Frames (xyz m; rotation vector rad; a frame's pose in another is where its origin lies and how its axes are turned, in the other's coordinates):
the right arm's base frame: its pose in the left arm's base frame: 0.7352 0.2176 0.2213 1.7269 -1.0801 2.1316
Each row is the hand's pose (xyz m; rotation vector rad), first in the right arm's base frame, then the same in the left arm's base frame.
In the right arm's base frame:
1: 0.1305 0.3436 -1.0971 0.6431 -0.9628 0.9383
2: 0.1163 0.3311 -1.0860 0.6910 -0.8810 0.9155
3: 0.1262 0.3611 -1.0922 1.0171 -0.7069 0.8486
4: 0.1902 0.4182 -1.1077 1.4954 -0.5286 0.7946
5: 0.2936 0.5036 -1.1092 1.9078 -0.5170 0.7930
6: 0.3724 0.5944 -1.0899 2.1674 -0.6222 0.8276
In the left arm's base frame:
1: -0.3413 0.6336 0.1387 -1.4486 0.8194 -0.9905
2: -0.3214 0.6395 0.1316 -1.4256 0.7753 -1.0846
3: -0.3461 0.6192 0.1279 -1.3050 0.4413 -1.2660
4: -0.4095 0.5699 0.1617 -1.0682 -0.0344 -1.3421
5: -0.4900 0.4801 0.2204 -0.8663 -0.3905 -1.1974
6: -0.5502 0.3803 0.2557 -0.7546 -0.5695 -0.9896

